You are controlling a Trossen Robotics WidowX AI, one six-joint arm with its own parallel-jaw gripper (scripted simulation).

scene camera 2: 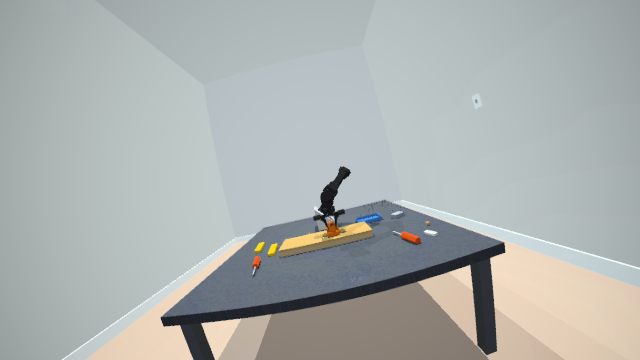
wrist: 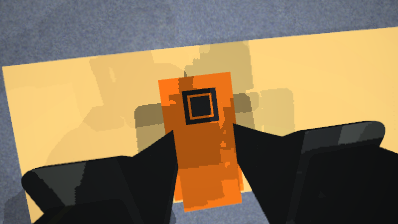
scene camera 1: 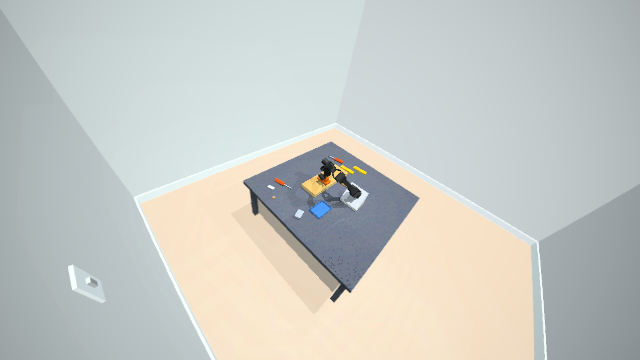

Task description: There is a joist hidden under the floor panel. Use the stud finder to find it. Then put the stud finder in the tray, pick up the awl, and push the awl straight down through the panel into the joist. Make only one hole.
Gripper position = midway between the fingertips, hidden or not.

Note:
In view: my gripper (wrist: pixel 201 129) and an orange stud finder (wrist: pixel 208 175).

